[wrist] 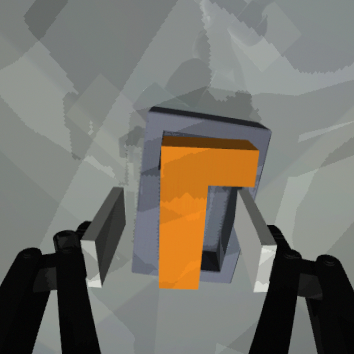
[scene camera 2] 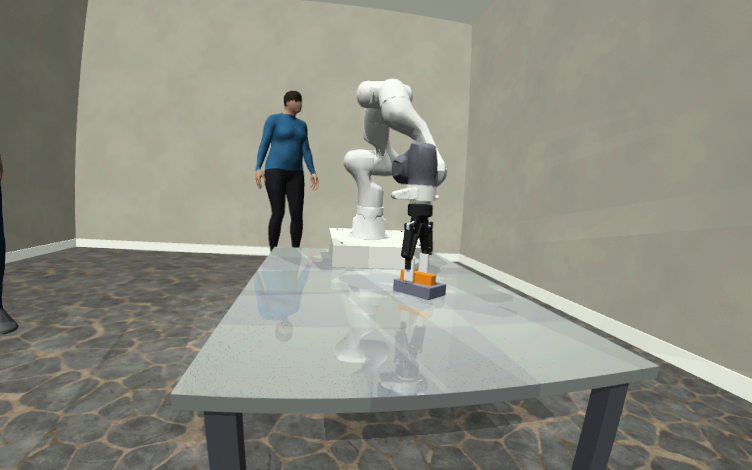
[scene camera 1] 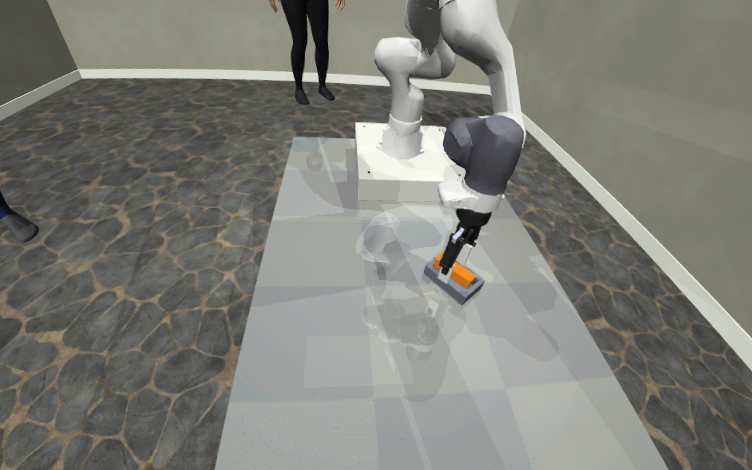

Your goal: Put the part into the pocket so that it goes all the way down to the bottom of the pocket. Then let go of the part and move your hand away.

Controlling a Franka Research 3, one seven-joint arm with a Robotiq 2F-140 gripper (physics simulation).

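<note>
The orange L-shaped part (scene camera 1: 463, 276) (scene camera 2: 425, 278) (wrist: 182, 215) is on the grey block with the pocket (scene camera 1: 454, 293) (scene camera 2: 418, 289) (wrist: 145, 225) and stands well above its rim. In the wrist view the part is turned slightly against the block, and the end of its long arm overlaps the near rim. Some of the pocket shows beside the long arm. How deep the underside sits is hidden. My gripper (scene camera 1: 455, 265) (scene camera 2: 416, 269) (wrist: 179, 207) is open, its fingertips low on either side of the long arm, with gaps to it in the wrist view.
The block stands on a glossy grey table (scene camera 1: 310, 354) (scene camera 2: 310, 360), toward its right side in the scene views. The robot's white base (scene camera 1: 407, 188) (scene camera 2: 354, 256) stands at the far end. A person in a blue top (scene camera 2: 286, 141) stands behind the table.
</note>
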